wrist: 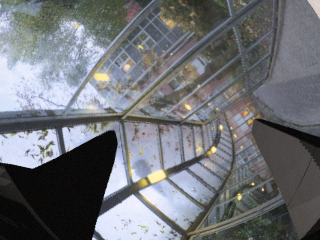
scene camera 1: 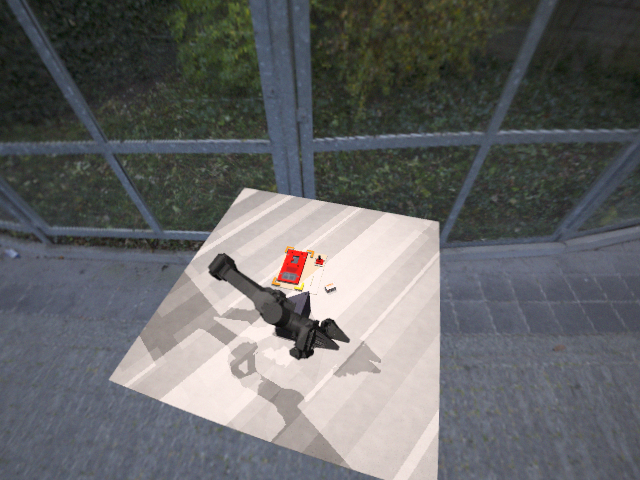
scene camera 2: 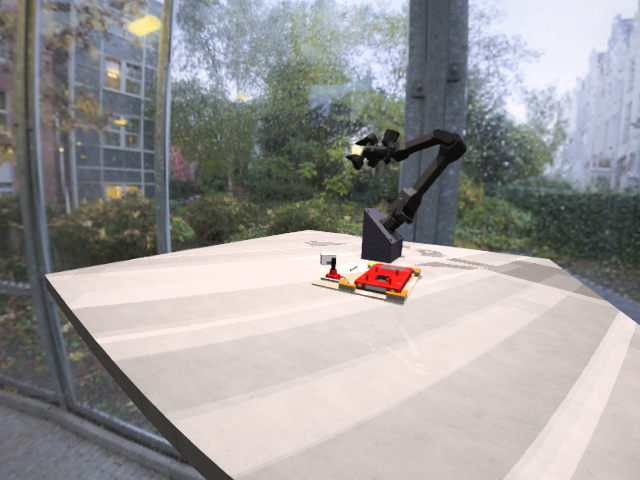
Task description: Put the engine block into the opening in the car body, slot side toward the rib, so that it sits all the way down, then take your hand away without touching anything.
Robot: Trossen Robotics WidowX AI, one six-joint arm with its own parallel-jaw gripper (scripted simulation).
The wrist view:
my gripper: 186, 131
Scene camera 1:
my gripper: 344, 344
red car body: 291, 271
